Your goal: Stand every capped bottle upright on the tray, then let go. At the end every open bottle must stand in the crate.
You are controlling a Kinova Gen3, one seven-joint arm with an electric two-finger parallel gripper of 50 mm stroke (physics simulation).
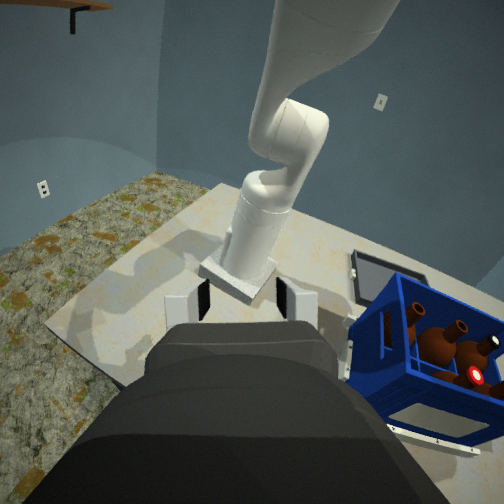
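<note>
A blue crate (431, 371) stands on the table at the right. It holds several brown bottles. One bottle (475, 375) has a red cap, one (487, 345) has a white cap, and two more (415, 314) (452, 332) show open necks. A dark grey tray (382, 281) lies flat behind the crate. My gripper (241, 301) is open and empty, its two white fingers spread above the table, left of the crate and in front of the arm's base.
The arm's white base (239, 276) stands on the beige table just beyond the fingers. The table's left edge drops to a mottled floor (65, 280). Blue walls stand behind.
</note>
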